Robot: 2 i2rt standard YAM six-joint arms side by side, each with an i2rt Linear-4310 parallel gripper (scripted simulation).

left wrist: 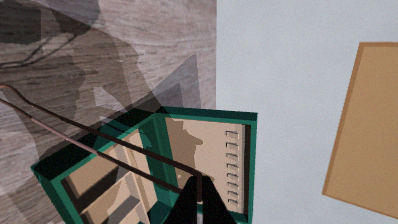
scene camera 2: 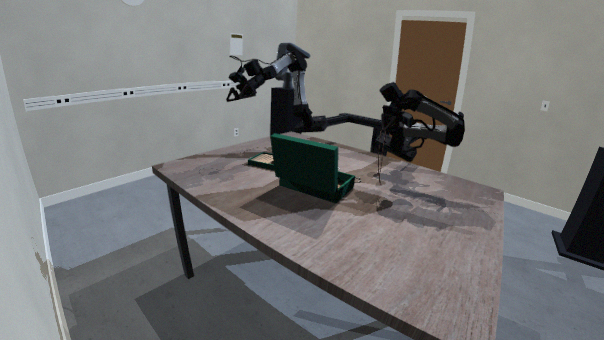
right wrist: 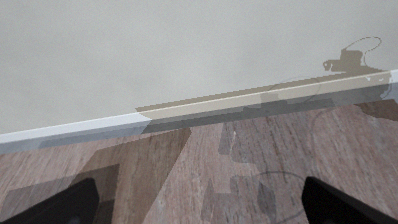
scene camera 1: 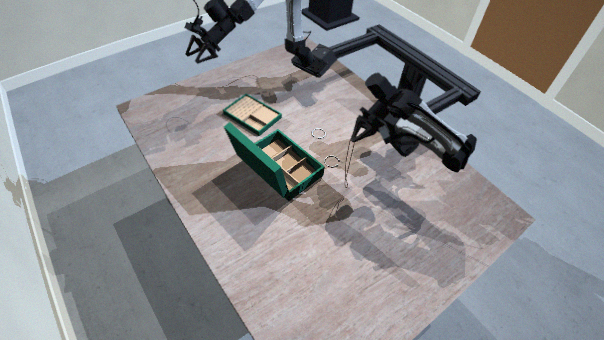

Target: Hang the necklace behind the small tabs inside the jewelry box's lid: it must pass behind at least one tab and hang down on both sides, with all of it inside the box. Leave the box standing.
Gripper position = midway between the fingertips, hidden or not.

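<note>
A green jewelry box [scene camera 2: 306, 166] is visible; in the right wrist view the box is out of frame. My right gripper appears in scene camera 1 [scene camera 1: 191, 58] and in the right wrist view [right wrist: 199, 187]; my left gripper [scene camera 1: 351, 141] is visible too.
</note>
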